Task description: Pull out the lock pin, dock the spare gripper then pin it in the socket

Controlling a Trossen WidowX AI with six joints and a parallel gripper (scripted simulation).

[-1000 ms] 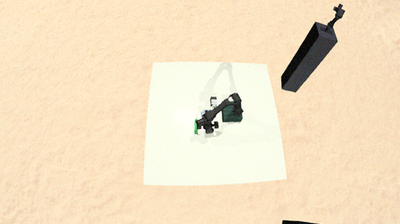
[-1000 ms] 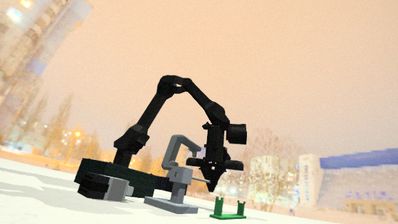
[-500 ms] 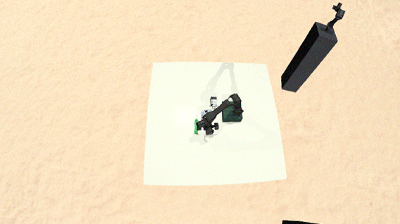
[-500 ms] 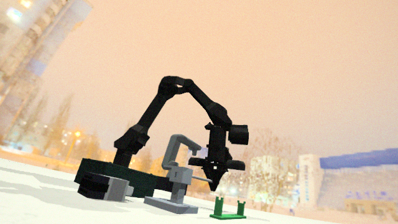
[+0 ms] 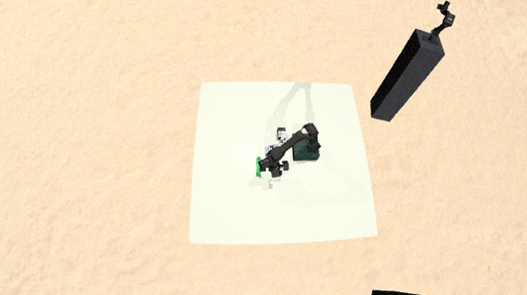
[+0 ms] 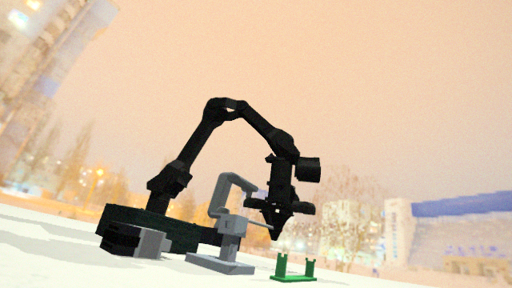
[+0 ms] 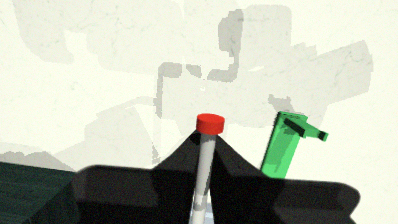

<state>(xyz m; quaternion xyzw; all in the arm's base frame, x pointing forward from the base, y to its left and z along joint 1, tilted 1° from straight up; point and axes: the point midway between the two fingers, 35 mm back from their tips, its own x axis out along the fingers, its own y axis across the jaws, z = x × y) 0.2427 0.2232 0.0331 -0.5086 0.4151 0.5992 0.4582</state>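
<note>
The green cradle is 11 cm ahead of my gripper tip, 5 cm below it and 4 cm to the right of it. The rest, counted from my gripper tip: spare gripper: 31 cm to the right, 5 cm below, 1 cm behind; grey mount: 17 cm to the right, 3 cm ahead, 2 cm below.
</note>
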